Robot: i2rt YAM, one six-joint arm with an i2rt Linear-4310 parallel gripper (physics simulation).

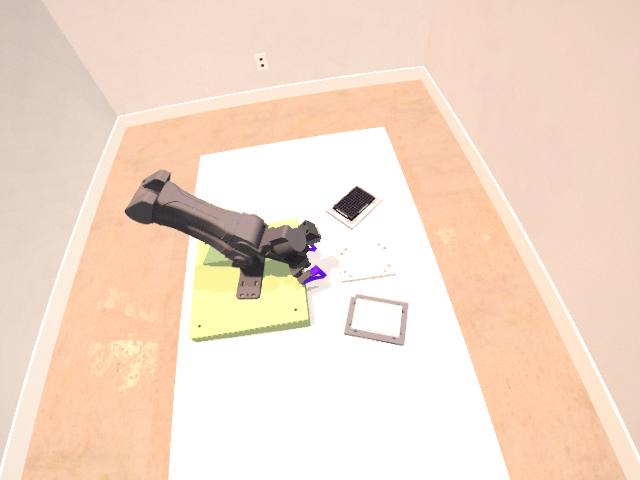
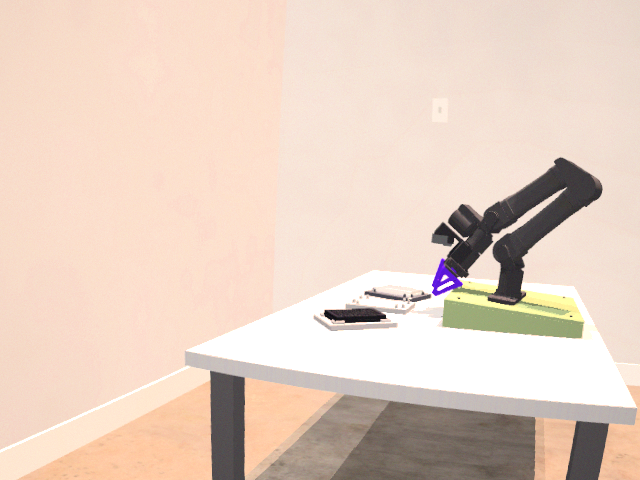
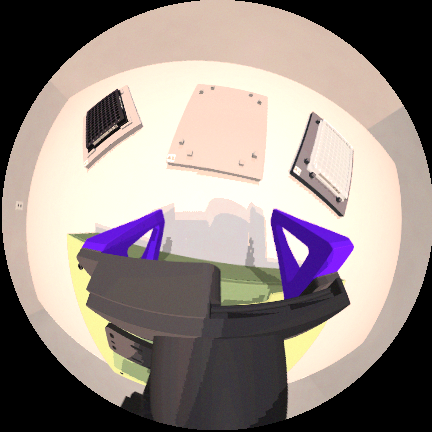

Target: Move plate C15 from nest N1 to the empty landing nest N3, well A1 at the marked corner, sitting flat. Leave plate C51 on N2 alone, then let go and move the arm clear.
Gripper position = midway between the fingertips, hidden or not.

My gripper (image 2: pixel 433 290) is open and holds nothing. Also in view: a pale plate (image 1: pixel 371 316).
